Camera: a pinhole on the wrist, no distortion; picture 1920 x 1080 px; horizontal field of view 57.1 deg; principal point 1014.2 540.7 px. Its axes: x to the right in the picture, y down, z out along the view. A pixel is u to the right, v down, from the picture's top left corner.
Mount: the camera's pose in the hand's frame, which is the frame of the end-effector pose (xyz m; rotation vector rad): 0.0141 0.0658 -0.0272 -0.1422 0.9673 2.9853
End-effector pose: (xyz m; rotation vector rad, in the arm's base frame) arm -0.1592 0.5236 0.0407 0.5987 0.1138 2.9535
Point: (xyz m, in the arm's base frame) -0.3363 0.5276 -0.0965
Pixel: behind the camera
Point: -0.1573 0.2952 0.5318
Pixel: 340 907
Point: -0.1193 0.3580 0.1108
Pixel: 1447 267
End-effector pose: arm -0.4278 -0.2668 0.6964 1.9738 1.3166 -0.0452
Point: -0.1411 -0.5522 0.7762
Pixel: 1531 208
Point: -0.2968 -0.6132 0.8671
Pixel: outside the picture
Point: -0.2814 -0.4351 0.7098
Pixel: 1589 788
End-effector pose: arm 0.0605 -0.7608 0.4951 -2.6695 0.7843 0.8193
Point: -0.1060 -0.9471 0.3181
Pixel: 517 157
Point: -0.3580 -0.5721 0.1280
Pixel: outside the picture
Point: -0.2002 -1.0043 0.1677
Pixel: 473 287
